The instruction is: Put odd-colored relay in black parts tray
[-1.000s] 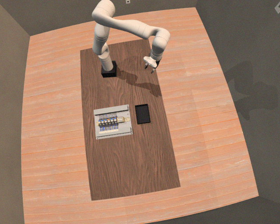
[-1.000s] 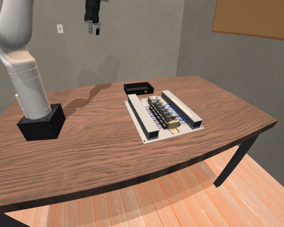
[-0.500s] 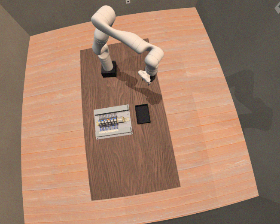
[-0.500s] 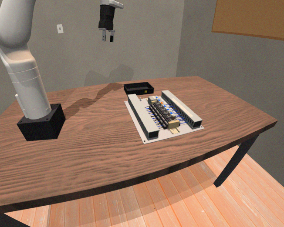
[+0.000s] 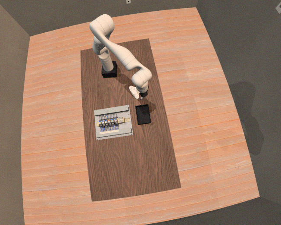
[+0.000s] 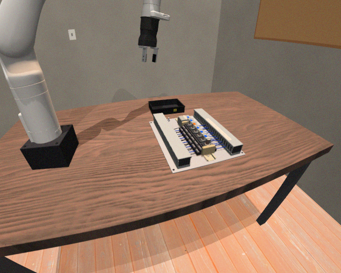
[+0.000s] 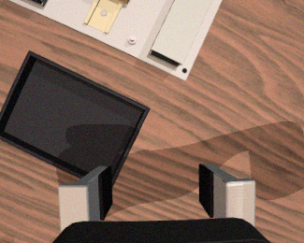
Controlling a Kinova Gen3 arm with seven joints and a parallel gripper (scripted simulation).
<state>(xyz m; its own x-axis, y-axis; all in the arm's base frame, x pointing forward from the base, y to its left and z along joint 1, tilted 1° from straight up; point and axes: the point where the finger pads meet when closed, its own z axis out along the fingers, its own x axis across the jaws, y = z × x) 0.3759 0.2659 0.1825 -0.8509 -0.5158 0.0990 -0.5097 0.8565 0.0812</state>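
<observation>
Right now the grey relay is 130 mm ahead of my hand, 270 mm to the right of it and 210 mm below it. Round my hand: relay panel 120 mm ahead, 250 mm to the right, 240 mm below; then black parts tray 80 mm ahead, 20 mm to the left, 250 mm below.
</observation>
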